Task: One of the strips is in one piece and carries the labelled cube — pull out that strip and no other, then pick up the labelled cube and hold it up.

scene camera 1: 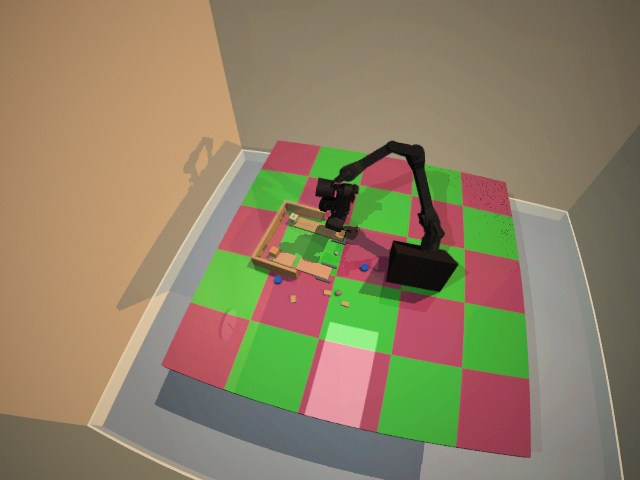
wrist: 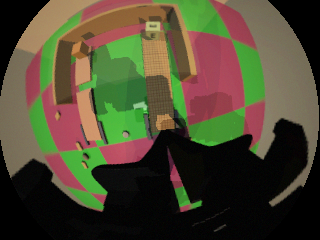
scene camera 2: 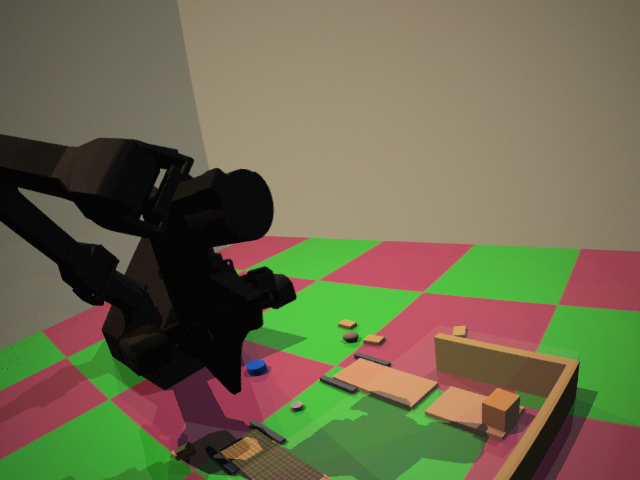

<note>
My gripper [scene camera 2: 235, 392] is shut, holding nothing.
My gripper shows as well in scene camera 1 [scene camera 1: 338, 223] and in the wrist view [wrist: 164, 133].
</note>
